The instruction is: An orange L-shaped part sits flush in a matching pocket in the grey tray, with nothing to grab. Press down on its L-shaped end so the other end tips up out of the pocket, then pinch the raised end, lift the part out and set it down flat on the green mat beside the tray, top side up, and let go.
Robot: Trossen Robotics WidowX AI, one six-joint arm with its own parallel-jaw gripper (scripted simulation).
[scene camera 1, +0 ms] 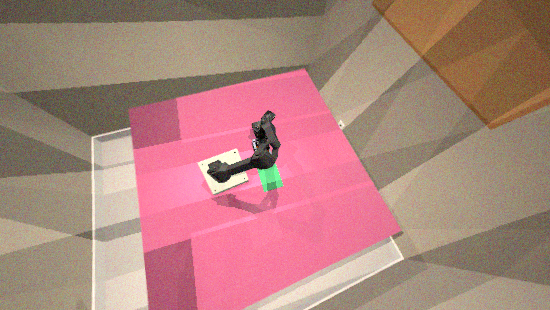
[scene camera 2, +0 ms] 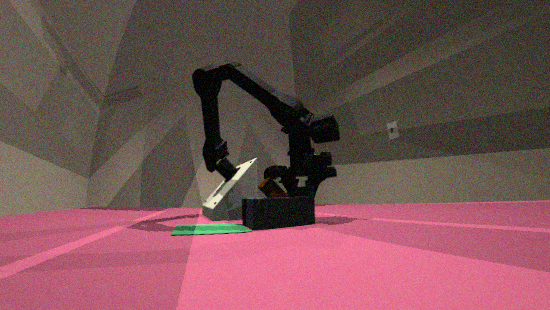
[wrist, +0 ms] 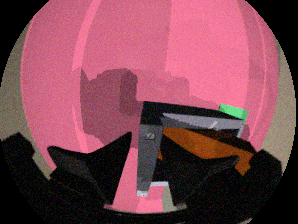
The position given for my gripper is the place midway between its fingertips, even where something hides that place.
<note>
I see my gripper point(scene camera 2: 303, 207), an orange L-shaped part point(wrist: 206, 143) and a green mat point(scene camera 2: 210, 229).
My gripper is seen too in the wrist view point(wrist: 145, 136).
</note>
